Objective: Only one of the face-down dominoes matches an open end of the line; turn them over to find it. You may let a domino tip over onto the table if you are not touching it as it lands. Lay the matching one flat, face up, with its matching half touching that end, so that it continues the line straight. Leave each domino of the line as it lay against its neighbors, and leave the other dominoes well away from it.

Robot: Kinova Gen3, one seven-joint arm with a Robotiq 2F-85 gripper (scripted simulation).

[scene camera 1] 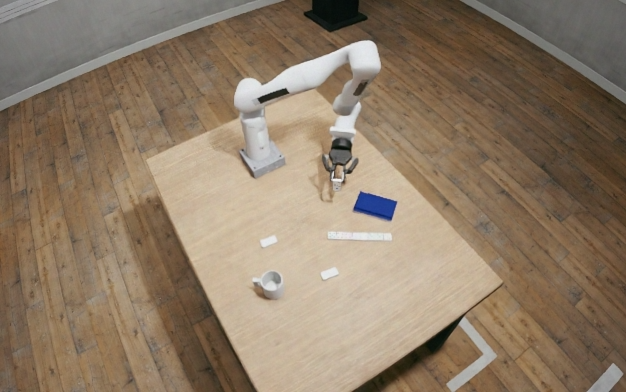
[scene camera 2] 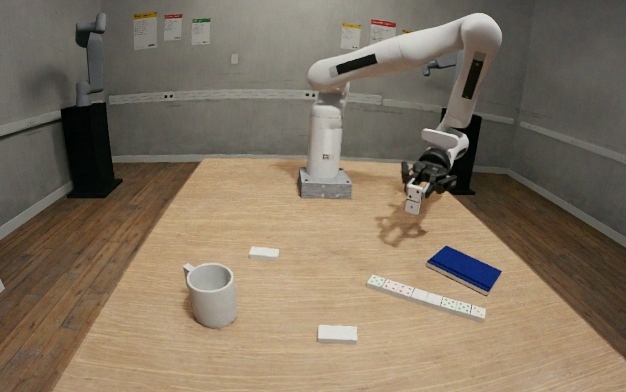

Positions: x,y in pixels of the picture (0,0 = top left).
Labels:
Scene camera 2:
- my gripper: 414,193
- blue book: 466,270
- grey mug: 217,309

